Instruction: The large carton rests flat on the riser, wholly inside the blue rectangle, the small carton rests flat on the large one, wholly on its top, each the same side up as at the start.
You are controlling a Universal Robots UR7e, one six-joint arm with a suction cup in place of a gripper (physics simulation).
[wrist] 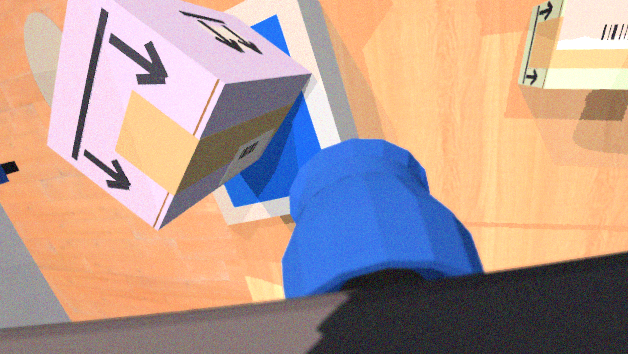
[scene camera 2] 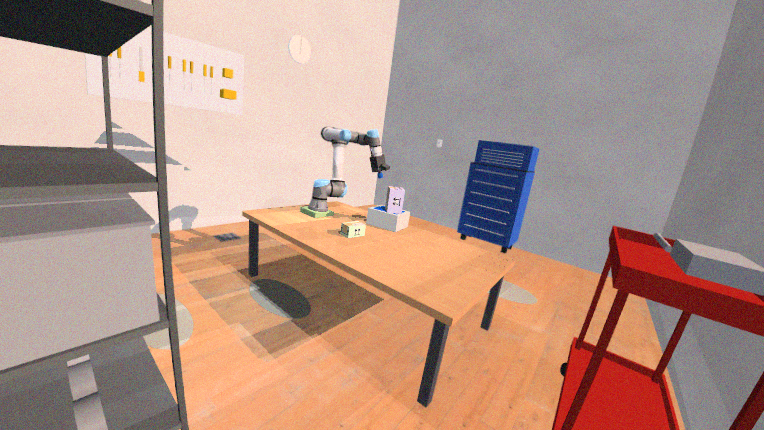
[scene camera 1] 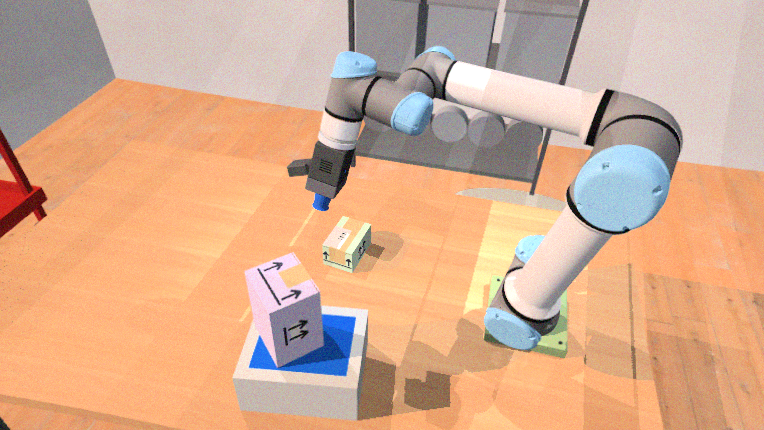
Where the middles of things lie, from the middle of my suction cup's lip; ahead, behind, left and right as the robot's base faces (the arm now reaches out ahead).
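Suction cup 1 cm short of large carton (scene camera 1: 286,304), 17 cm above it, 16 cm to the right of it. From my suction cup: white riser (scene camera 1: 327,381) 32 cm below, 16 cm to the left, 3 cm behind; small carton (scene camera 1: 343,249) 34 cm below, 22 cm to the right, 5 cm ahead.
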